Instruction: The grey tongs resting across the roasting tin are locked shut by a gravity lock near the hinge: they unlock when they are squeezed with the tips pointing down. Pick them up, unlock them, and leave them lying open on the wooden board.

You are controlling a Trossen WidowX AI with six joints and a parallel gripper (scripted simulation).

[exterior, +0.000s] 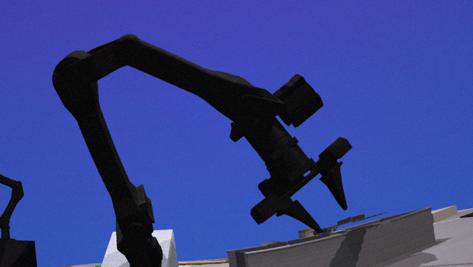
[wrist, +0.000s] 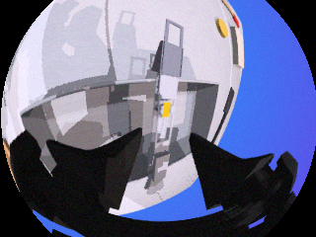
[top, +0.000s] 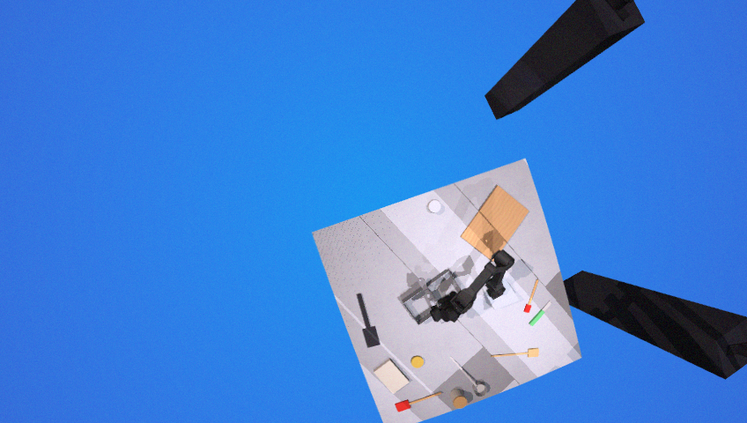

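Right now my gripper tip is 20 mm to the right of the yellow lock piece and 10 mm above it. Round my gripper tip: black spatula: 380 mm ahead, 20 mm to the right, 70 mm below; yellow disc: 220 mm ahead, 310 mm to the left, 70 mm below; grey roasting tin: 10 mm behind, 20 mm to the right, 50 mm below.
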